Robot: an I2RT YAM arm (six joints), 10 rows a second.
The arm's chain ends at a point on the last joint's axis. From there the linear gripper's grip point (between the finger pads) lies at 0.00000 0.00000 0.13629 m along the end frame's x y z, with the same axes.
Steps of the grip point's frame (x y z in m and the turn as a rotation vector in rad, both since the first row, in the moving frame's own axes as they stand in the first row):
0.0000, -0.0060, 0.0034, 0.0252, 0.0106, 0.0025
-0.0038, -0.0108, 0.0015, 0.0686, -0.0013, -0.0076
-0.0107, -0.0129, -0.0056, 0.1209, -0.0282, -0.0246
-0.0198, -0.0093, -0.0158, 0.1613, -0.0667, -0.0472
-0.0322, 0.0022, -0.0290, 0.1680, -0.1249, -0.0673
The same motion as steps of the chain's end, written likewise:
-0.0014, -0.0026, 0.0035, 0.0252, 0.0106, 0.0025
-0.0036, -0.0015, 0.0018, 0.0686, -0.0013, -0.0076
-0.0067, 0.0035, -0.0046, 0.1209, -0.0282, -0.0246
-0.0102, 0.0124, -0.0137, 0.1613, -0.0667, -0.0472
-0.0145, 0.0243, -0.0260, 0.1680, -0.1249, -0.0673

